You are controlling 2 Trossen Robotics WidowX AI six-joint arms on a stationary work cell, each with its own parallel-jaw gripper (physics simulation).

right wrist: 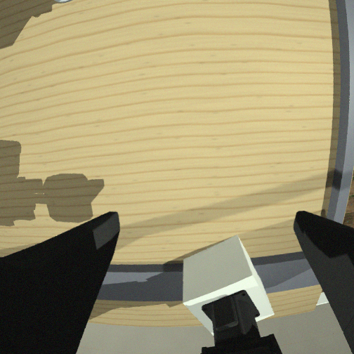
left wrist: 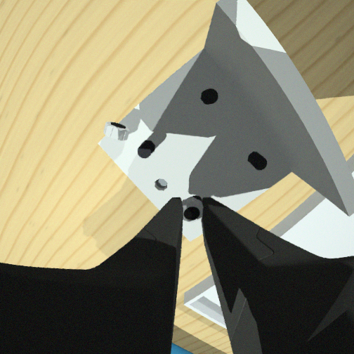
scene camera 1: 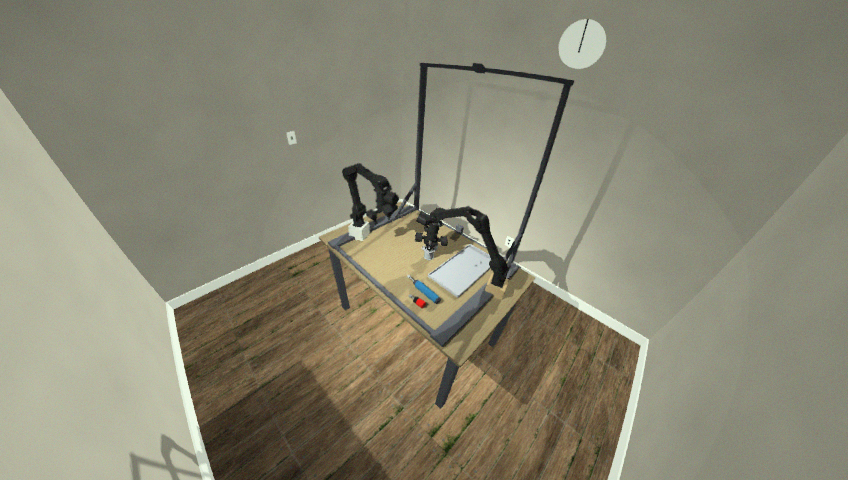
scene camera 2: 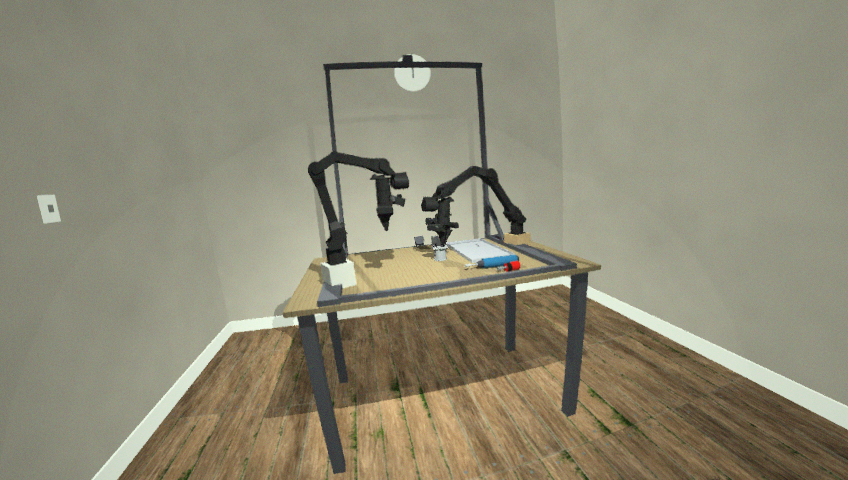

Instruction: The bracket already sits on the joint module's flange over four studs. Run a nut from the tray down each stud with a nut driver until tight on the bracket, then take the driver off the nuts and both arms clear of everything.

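Places are measured from the left arm's base along level axes (x down, y ahead, z right), in metres.
Pixels of known places: left gripper, fingertip midpoint: (scene camera 1: pixel 428 249) (scene camera 2: pixel 443 244); right gripper, fingertip midpoint: (scene camera 1: pixel 382 222) (scene camera 2: pixel 386 229); left arm's base, link origin: (scene camera 1: pixel 498 282) (scene camera 2: pixel 517 233); right arm's base, link origin: (scene camera 1: pixel 358 224) (scene camera 2: pixel 336 262).
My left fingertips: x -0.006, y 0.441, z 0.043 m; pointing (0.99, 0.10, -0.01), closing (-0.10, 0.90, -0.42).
Ahead of a thing's pixels: the offset from my left fingertips to its top centre. "pt": to the spot under its first point. Level surfaces: height alone.
The grey bracket (left wrist: pixel 227 122) sits over the pale joint module {dx +0.001, dy +0.006, dz +0.023 m} (scene camera 1: pixel 427 254) (scene camera 2: pixel 440 255). My left gripper (scene camera 1: pixel 429 246) (scene camera 2: pixel 441 244) (left wrist: pixel 190 206) is shut on a small grey nut (left wrist: pixel 192 211) at the bracket's near corner; how it sits on a stud is hidden. Another nut (left wrist: pixel 116 131) shows at the left corner. My right gripper (scene camera 2: pixel 386 228) (right wrist: pixel 209 221) is open and empty, high above the table. The nut tray {dx +0.059, dy -0.228, dz +0.038 m} (scene camera 1: pixel 449 278) (scene camera 2: pixel 476 248) lies right of the module. A blue driver {pt dx +0.036, dy -0.120, dz -0.263 m} (scene camera 1: pixel 426 290) (scene camera 2: pixel 498 261) and a red one {dx +0.041, dy -0.097, dz -0.329 m} (scene camera 1: pixel 420 302) (scene camera 2: pixel 512 266) lie on the table.
The wooden table {dx +0.075 m} (scene camera 1: pixel 389 261) (scene camera 2: pixel 398 270) (right wrist: pixel 190 110) carries a dark frame rail (scene camera 1: pixel 386 292) (scene camera 2: pixel 434 287) along its edge. A tall dark gantry (scene camera 1: pixel 420 130) (scene camera 2: pixel 482 118) stands behind. The right arm's white base block (scene camera 1: pixel 359 231) (scene camera 2: pixel 338 273) (right wrist: pixel 220 270) stands at the left in both scene views.
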